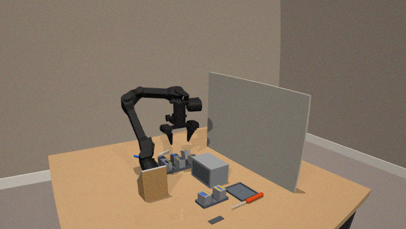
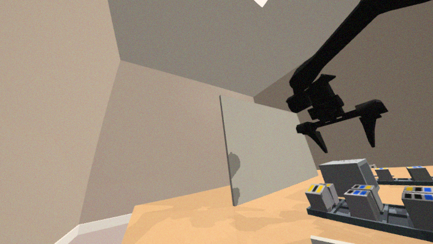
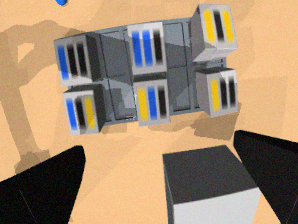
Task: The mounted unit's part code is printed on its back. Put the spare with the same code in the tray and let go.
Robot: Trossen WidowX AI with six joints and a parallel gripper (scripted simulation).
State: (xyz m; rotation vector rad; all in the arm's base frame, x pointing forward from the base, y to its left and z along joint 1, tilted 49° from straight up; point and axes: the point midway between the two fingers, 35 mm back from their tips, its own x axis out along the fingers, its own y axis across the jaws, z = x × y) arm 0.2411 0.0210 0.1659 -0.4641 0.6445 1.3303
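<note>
The grey spare is 100 mm below my gripper tip. Also, from my gripper tip: white panel (270 mm ahead, 210 mm to the right, 90 mm above); then grey mounted unit (40 mm ahead, 170 mm to the right, 90 mm below); then dark tray (60 mm ahead, 360 mm to the right, 140 mm below).
</note>
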